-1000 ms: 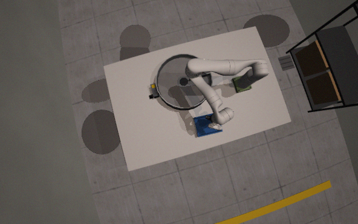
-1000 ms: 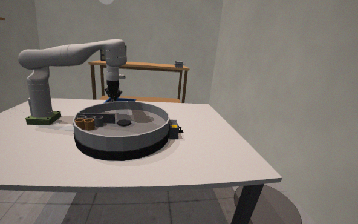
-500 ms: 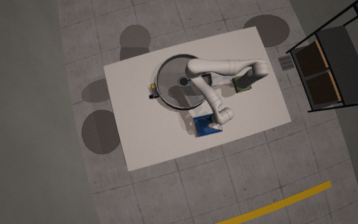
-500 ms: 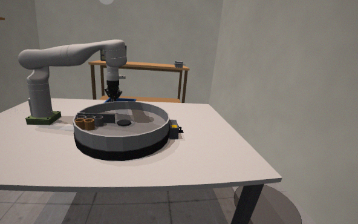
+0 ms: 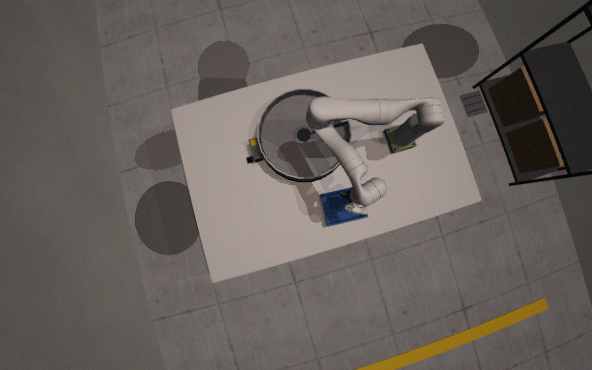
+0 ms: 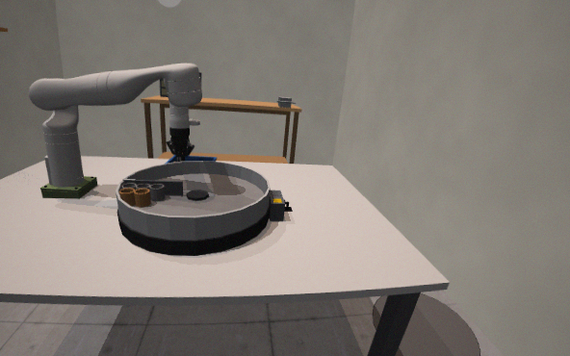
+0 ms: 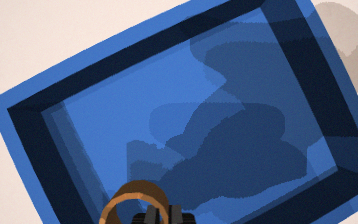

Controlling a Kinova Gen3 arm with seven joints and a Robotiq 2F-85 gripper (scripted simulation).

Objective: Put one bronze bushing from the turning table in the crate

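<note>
My gripper is now 40 mm short of the blue crate, 30 mm to the right of it and 30 mm above it. Also, from my hand: round grey turning table: 340 mm to the right, 100 mm ahead.
</note>
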